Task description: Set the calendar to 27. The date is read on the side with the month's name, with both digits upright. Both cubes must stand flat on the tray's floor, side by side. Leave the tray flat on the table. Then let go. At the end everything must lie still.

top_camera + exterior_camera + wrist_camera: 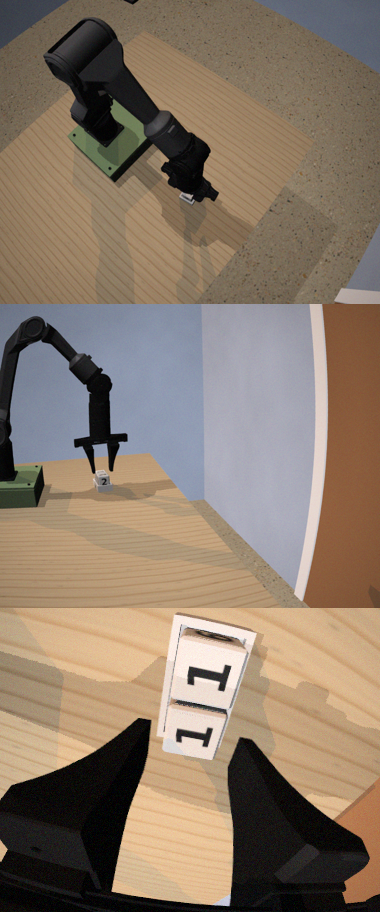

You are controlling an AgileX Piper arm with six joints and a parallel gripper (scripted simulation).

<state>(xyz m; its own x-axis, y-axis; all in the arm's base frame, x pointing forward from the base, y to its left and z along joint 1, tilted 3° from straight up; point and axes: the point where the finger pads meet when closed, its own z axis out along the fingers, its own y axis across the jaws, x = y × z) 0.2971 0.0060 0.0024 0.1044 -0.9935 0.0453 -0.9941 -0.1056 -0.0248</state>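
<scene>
The white tray is 4 cm below my hand and 2 cm to the left of it.
</scene>
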